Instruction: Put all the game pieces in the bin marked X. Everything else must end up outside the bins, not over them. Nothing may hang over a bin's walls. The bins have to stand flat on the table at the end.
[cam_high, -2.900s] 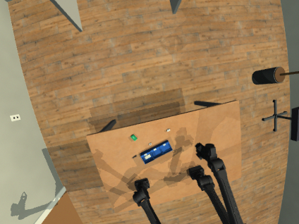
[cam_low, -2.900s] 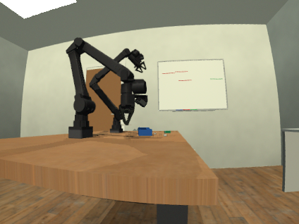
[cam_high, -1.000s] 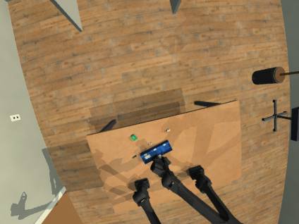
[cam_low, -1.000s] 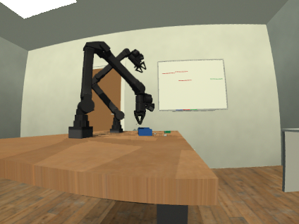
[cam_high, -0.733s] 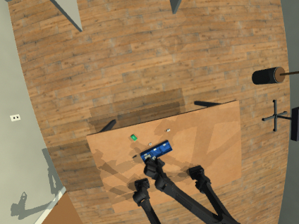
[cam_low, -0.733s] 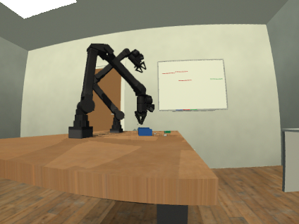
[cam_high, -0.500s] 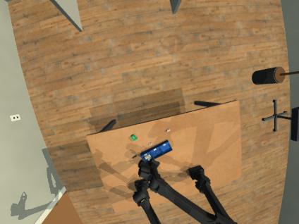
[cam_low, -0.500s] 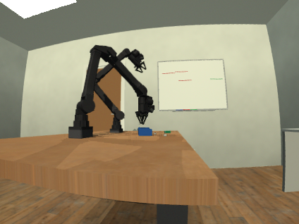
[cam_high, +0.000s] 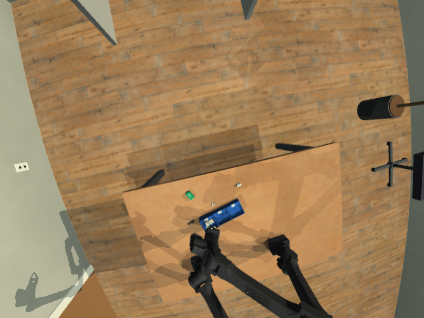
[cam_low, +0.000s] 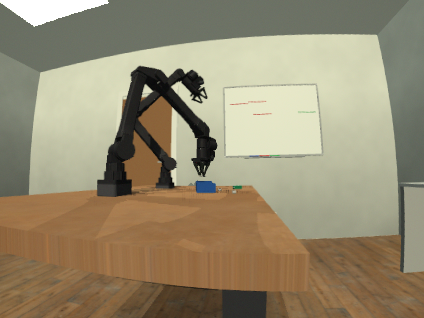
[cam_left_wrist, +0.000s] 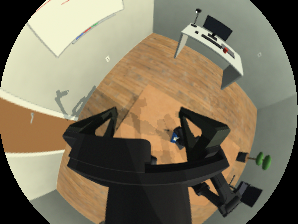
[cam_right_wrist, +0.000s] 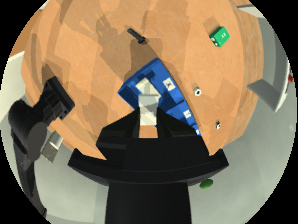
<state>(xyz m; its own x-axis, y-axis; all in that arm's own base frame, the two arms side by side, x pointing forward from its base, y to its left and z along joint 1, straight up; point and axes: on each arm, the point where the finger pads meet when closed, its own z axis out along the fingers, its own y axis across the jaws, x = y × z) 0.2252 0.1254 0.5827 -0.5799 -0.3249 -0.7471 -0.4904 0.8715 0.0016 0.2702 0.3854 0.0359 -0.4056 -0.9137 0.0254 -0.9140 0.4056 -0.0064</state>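
Now: right hand 70 mm above the cream piece. From my right hand the other things lie so: thin dark object 20 mm ahead, 100 mm to the left, 70 mm below; then blue bin 30 mm ahead, 80 mm to the right, 60 mm below; then green piece 180 mm ahead, 70 mm to the left, 70 mm below.
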